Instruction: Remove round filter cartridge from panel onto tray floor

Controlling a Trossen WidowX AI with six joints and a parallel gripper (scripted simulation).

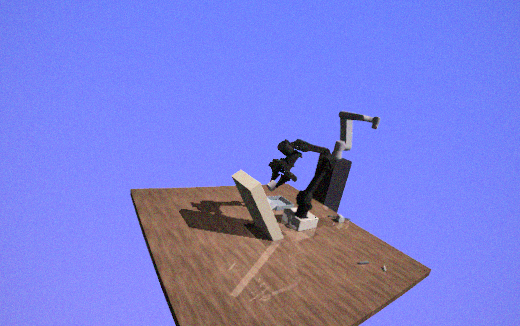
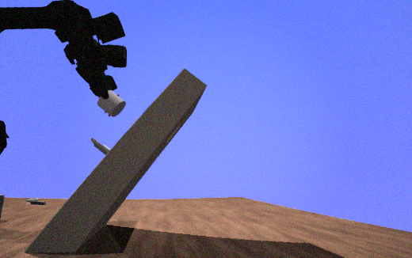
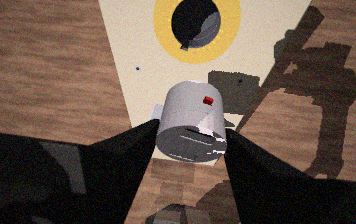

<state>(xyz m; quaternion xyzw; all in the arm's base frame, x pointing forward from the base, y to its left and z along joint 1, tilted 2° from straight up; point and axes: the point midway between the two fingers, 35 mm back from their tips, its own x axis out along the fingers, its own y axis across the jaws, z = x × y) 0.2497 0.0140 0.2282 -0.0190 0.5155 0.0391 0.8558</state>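
The grey tray is 310 mm to the right of my gripper tip, 300 mm behind it and 260 mm below it. Also, from my gripper tip: grey bracket: 130 mm below, 10 mm to the left, 10 mm ahead; beige service panel: 110 mm below, 60 mm ahead, 10 mm to the left; round filter cartridge: right at my gripper tip.
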